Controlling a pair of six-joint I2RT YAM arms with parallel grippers.
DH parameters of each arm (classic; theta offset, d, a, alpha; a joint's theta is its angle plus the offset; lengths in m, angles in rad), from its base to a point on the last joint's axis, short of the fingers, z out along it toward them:
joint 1: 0 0.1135 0.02 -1.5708
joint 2: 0 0 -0.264 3.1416
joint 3: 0.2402 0 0.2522 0
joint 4: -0.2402 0 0.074 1.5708
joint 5: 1.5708 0 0 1.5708
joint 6: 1.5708 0.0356 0 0
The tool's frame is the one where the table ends.
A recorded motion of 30 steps. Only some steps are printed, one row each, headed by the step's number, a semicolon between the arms.
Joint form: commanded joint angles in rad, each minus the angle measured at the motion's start. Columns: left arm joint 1, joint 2, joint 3, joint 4, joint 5, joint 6; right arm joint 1, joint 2, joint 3, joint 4, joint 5, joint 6.
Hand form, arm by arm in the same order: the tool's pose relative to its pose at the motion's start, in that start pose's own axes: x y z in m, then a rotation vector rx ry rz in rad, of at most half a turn. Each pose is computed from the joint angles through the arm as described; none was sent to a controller.
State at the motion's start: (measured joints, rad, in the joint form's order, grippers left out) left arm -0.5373 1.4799 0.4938 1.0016 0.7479 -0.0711; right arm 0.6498 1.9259 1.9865 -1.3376 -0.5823 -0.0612
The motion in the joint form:
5: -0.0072 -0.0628 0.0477 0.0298 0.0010 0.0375; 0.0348 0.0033 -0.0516 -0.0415 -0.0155 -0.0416
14: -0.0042 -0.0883 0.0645 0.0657 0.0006 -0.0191; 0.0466 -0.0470 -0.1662 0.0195 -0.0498 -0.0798
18: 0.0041 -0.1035 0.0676 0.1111 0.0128 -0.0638; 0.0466 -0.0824 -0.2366 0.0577 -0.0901 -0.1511
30: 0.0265 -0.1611 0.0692 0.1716 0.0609 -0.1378; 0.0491 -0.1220 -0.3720 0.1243 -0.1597 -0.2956
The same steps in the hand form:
5: -0.0333 -0.0036 0.0017 0.0136 -0.1027 0.1325; 0.0102 0.0047 0.0186 -0.0320 0.0966 -0.0160
14: -0.0485 -0.0052 -0.0001 0.0177 -0.1596 0.1292; 0.0229 0.0055 0.0276 -0.0716 0.1010 -0.0600
18: -0.0576 -0.0064 -0.0037 0.0297 -0.2031 0.1301; 0.0315 0.0052 0.0303 -0.1148 0.0900 -0.1308
30: -0.0775 -0.0123 -0.0153 0.0729 -0.2740 0.1494; 0.0484 -0.0009 0.0452 -0.1942 0.0907 -0.2549

